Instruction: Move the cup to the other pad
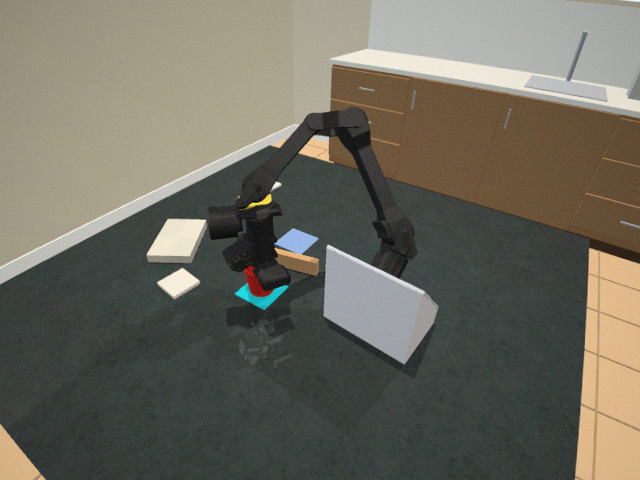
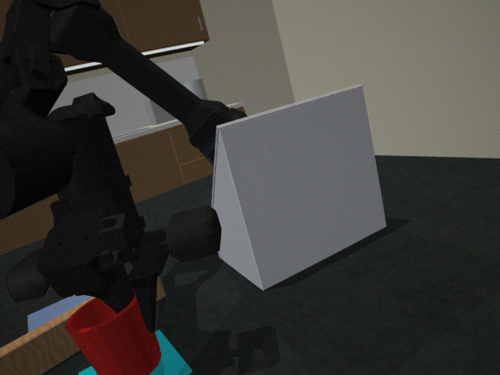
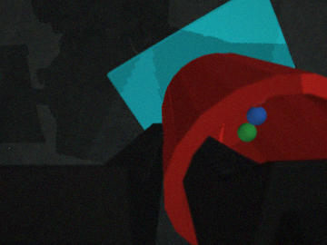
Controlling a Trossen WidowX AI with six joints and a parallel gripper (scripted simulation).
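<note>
Right now my gripper tip is 3 cm to the left of the green marble, 3 cm short of it and 2 cm above it. From my gripper tip the other things lie so: red cup (3 cm ahead, 2 cm to the right); then blue marble (4 cm ahead, 2 cm to the right, 2 cm below); then cyan pad (5 cm below, 3 cm ahead, 2 cm to the right).
</note>
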